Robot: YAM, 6 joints.
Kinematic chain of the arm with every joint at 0, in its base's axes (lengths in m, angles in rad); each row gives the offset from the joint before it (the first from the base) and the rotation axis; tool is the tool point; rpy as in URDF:
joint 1: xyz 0 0 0.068 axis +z
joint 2: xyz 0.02 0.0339 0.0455 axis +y
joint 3: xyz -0.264 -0.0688 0 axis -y
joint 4: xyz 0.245 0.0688 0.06 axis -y
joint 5: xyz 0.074 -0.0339 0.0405 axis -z
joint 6: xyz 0.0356 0 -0.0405 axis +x
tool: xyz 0 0 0 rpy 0 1.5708 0
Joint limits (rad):
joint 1: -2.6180..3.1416
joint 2: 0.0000..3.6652
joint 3: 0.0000..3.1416
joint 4: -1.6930..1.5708
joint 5: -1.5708..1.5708
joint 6: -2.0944..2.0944
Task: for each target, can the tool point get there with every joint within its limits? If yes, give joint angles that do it. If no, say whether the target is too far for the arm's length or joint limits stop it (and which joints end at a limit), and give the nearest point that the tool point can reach.
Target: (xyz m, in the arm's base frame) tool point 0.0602 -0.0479 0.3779
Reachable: yes | joints -1.0667 0.3628 0.5677 0.5198 -0.9828 -0.4649
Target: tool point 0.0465 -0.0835 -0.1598
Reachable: yes | joints -0.8837 3.0376 0.7433 -0.0212 0.4991 1.2298
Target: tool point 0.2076 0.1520 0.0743
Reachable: yes | joints 0.6950 1.7288 0.4832 0.2800 0.4740 -0.4414
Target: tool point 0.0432 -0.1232 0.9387
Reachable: no: too far | nearest point 0.0341 -0.0973 0.7338 | short by 0.207 m
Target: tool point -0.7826 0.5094 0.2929
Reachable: no: too far | nearest point -0.5315 0.3459 0.2341 | short by 0.305 m
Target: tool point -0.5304 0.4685 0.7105
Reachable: no: too far | nearest point -0.3692 0.3261 0.5238 | short by 0.285 m
